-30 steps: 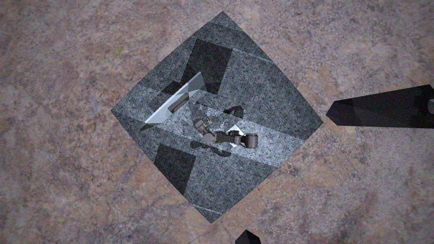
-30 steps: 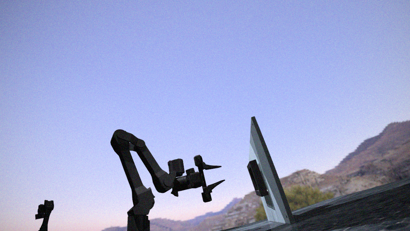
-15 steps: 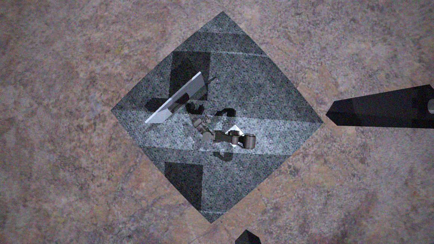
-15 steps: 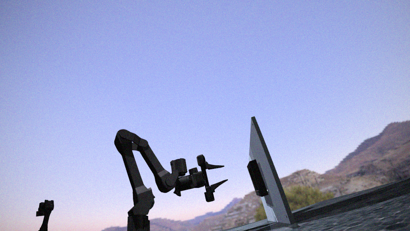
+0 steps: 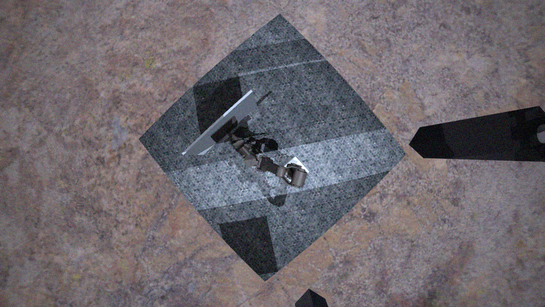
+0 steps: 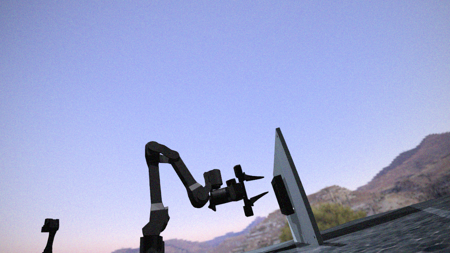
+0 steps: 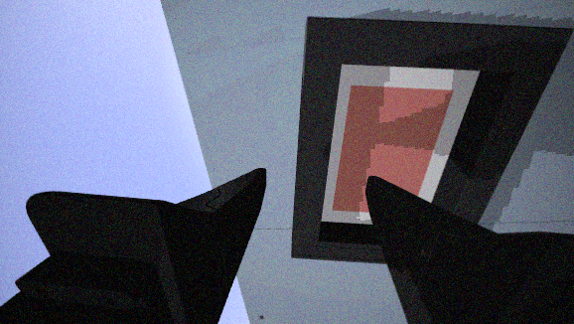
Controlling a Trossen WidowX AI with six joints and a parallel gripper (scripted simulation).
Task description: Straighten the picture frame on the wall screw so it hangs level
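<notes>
The picture frame is 5 cm ahead of my gripper tip and 5 cm below it. From my gripper tip the other things lie so: wall panel 6 cm ahead, 1 cm to the right, 6 cm below.
</notes>
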